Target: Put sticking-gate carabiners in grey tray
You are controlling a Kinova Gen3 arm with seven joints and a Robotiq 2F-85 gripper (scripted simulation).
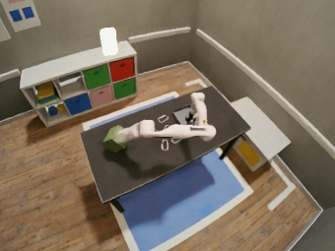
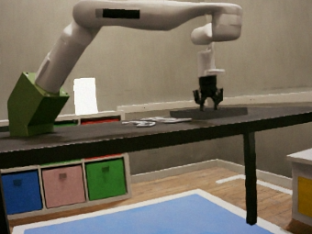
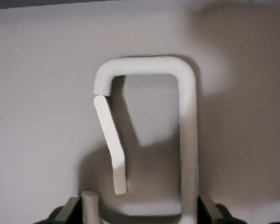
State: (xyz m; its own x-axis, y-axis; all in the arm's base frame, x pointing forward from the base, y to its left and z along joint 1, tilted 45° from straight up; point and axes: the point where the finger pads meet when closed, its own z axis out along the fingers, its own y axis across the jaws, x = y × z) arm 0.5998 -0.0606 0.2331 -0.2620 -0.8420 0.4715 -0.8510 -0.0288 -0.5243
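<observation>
My hand is 3 cm to the right of the grey tray, 2 cm above it and 1 cm short of it.
</observation>
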